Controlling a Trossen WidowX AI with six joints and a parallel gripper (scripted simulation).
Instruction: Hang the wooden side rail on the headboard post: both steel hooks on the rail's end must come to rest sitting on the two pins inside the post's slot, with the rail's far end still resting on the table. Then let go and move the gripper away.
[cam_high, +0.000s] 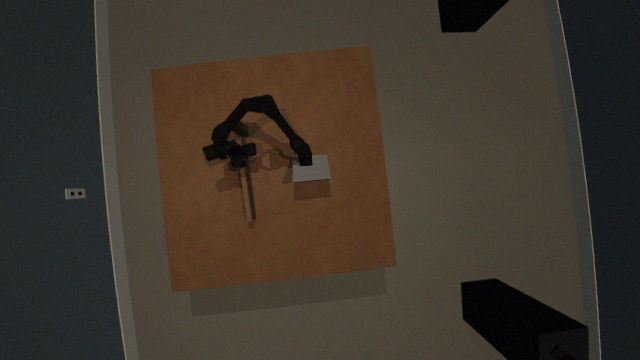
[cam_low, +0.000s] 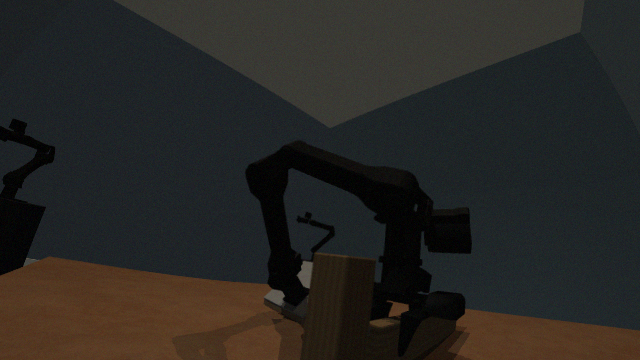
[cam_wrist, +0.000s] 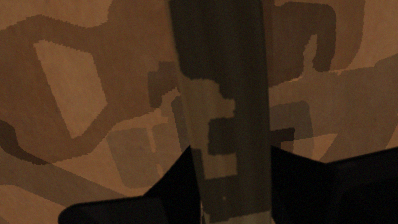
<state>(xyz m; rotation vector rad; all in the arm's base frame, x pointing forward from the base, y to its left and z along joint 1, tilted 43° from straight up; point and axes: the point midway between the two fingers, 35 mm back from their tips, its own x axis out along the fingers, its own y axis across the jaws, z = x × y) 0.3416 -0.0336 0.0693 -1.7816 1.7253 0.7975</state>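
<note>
The headboard post is 10 mm ahead of my gripper tip, 130 mm to the right of it and 40 mm above it.
</note>
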